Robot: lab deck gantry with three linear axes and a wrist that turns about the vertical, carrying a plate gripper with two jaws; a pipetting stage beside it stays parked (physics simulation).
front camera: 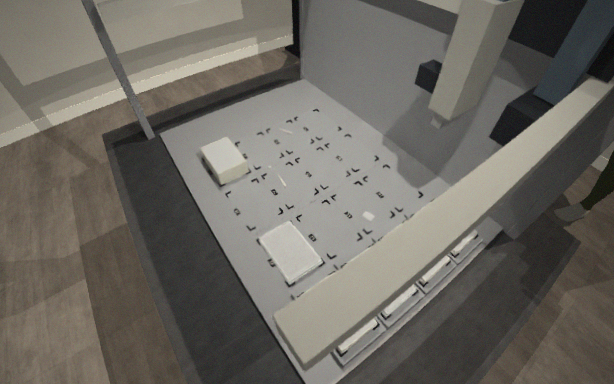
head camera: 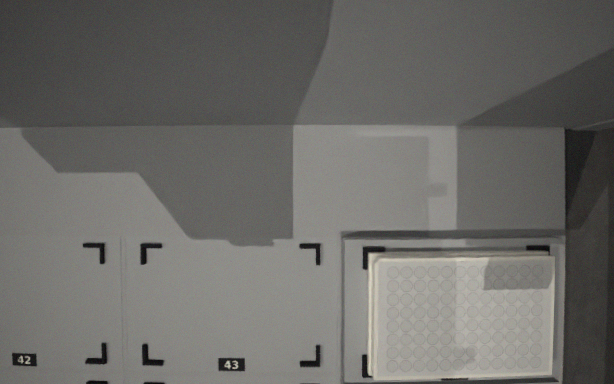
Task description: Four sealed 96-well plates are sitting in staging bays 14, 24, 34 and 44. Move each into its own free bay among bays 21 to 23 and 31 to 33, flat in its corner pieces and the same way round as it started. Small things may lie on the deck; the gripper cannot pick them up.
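Pixels of known places: robot's base, origin of the base link: (front camera: 203, 158).
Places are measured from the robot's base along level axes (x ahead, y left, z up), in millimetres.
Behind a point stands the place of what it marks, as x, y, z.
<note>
Four pale plates show in the front view through the gap under the cream beam, in the staging bays: bay 14 (front camera: 357, 336) @[615, 39, 29], bay 24 (front camera: 400, 301) @[616, 146, 28], bay 34 (front camera: 435, 270) @[616, 251, 29] and bay 44 (front camera: 465, 244) @[618, 356, 27]. In the head view the sealed bay 44 plate (head camera: 462, 315) @[554, 366, 29] lies among black corner pieces, its round wells showing through the seal. A thin white strip (front camera: 286, 131) @[44, 259, 5] lies in bay 31, another strip (front camera: 281, 179) @[205, 140, 5] in bay 22, and a small white chip (front camera: 368, 216) @[424, 247, 1] in bay 33. The gripper's jaws do not show in either view.
A tall cream block (front camera: 225, 160) @[92, 39, 42] stands at bay 11. A flat white plate-like piece (front camera: 291, 252) @[402, 41, 14] lies at bay 13. The cream beam (front camera: 425, 240) @[624, 18, 400] crosses the front view and hides part of the deck. A cream column (front camera: 465, 65) @[466, 328, 375] hangs near the back wall.
</note>
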